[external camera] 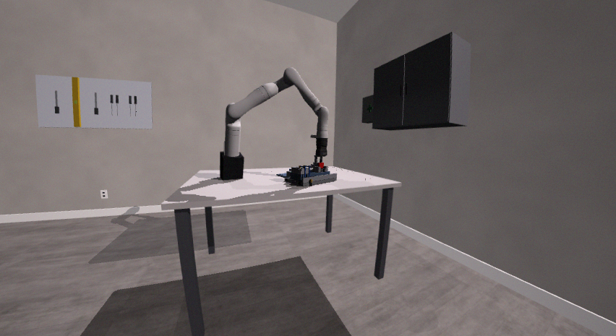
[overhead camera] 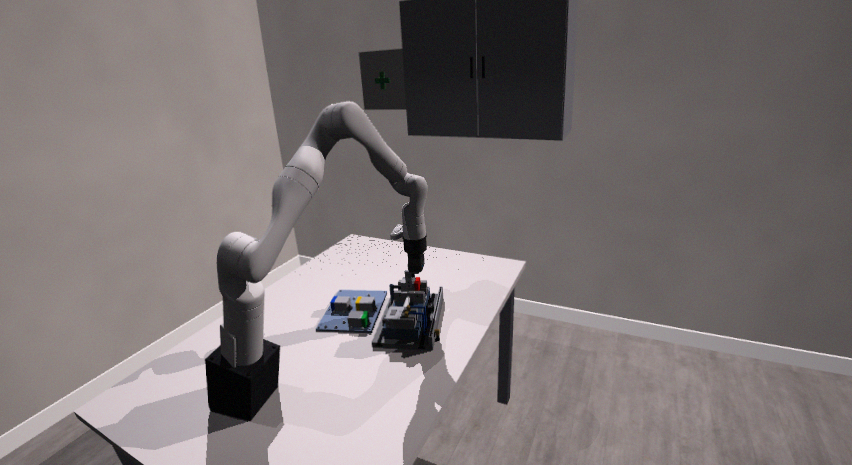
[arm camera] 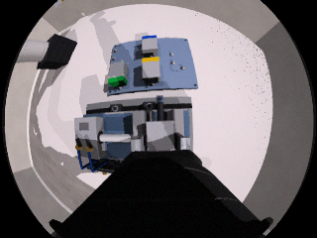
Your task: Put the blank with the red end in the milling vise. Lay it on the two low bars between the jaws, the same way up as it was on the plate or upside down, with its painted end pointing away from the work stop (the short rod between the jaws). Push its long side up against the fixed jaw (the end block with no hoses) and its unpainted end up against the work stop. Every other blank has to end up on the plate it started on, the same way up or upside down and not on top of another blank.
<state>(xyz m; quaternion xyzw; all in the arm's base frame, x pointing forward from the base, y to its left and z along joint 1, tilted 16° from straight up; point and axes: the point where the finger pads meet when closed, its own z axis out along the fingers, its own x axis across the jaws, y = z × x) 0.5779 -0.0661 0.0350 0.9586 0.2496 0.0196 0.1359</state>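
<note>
Right now my hand is 6 cm past the vise, 3 cm to the left of it and 8 cm above it. From my hand the other things lie so: rail: 2 cm behind, 12 cm to the right, 9 cm below; then yellow blank: 9 cm behind, 14 cm to the left, 10 cm below; then green-ended blank: 17 cm behind, 9 cm to the left, 10 cm below.
</note>
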